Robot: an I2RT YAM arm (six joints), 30 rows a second.
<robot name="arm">
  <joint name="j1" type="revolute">
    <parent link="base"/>
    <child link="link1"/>
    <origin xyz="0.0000 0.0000 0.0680" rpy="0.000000 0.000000 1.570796"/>
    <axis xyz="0 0 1"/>
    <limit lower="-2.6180" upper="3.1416"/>
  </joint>
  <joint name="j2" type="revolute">
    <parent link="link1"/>
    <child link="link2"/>
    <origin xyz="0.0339 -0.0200 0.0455" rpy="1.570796 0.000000 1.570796"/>
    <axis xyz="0 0 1"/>
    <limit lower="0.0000" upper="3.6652"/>
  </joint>
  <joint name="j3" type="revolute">
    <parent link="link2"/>
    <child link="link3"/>
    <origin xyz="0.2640 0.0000 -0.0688" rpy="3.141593 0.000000 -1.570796"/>
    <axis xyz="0 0 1"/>
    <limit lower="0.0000" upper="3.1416"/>
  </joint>
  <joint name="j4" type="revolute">
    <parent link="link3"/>
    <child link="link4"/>
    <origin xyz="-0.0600 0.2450 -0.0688" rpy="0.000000 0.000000 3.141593"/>
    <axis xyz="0 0 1"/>
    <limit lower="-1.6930" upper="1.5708"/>
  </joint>
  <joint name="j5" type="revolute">
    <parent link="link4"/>
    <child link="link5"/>
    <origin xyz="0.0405 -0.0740 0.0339" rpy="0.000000 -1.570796 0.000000"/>
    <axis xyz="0 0 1"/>
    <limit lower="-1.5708" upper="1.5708"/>
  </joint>
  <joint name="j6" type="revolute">
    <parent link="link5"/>
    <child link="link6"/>
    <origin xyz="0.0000 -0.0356 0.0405" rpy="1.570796 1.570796 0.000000"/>
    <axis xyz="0 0 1"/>
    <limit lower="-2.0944" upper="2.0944"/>
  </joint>
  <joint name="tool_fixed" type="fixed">
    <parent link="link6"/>
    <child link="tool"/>
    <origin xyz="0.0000 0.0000 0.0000" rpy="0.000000 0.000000 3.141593"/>
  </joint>
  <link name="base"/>
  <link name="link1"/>
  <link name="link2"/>
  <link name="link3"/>
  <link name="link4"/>
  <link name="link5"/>
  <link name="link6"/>
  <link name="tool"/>
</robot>
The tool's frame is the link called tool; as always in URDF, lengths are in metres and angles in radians.
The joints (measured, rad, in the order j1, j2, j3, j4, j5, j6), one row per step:
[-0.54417, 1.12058, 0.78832, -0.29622, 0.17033, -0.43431]
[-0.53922, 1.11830, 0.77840, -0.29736, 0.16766, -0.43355]
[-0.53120, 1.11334, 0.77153, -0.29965, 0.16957, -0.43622]
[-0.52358, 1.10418, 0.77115, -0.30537, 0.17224, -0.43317]
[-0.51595, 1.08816, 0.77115, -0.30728, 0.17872, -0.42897]
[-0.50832, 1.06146, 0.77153, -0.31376, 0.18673, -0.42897]
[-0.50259, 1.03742, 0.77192, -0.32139, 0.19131, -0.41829]
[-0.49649, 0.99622, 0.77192, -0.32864, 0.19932, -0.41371]
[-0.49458, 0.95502, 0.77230, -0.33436, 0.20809, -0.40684]
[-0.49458, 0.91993, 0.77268, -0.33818, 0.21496, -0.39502]
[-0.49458, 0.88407, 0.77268, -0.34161, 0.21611, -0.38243]
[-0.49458, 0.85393, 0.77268, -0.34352, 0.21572, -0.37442]
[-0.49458, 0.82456, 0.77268, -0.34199, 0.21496, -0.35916]
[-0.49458, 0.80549, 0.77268, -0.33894, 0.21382, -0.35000]
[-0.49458, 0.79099, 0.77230, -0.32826, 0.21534, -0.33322]
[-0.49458, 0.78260, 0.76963, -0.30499, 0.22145, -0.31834]
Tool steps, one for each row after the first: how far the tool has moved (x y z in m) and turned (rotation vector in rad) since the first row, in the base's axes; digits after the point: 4 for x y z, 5 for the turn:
[-0.0004, 0.0018, -0.0030, 0.00633, 0.00629, 0.00666]
[-0.0007, 0.0041, -0.0044, 0.00590, 0.01197, 0.01470]
[-0.0013, 0.0065, -0.0030, 0.00476, 0.00849, 0.01839]
[-0.0027, 0.0091, 0.0004, -0.00315, -0.00408, 0.01834]
[-0.0058, 0.0126, 0.0057, -0.01741, -0.01965, 0.01943]
[-0.0090, 0.0157, 0.0102, -0.02139, -0.03899, 0.01535]
[-0.0148, 0.0201, 0.0181, -0.03885, -0.06915, 0.01229]
[-0.0213, 0.0237, 0.0258, -0.05592, -0.10227, 0.00315]
[-0.0271, 0.0266, 0.0323, -0.06676, -0.13521, -0.00883]
[-0.0332, 0.0298, 0.0386, -0.07453, -0.17089, -0.01610]
[-0.0383, 0.0326, 0.0437, -0.08239, -0.20063, -0.01951]
[-0.0433, 0.0354, 0.0489, -0.08649, -0.23714, -0.02586]
[-0.0466, 0.0372, 0.0524, -0.09020, -0.26241, -0.02880]
[-0.0488, 0.0383, 0.0558, -0.09117, -0.29408, -0.03735]
[-0.0497, 0.0386, 0.0586, -0.09708, -0.32761, -0.04864]

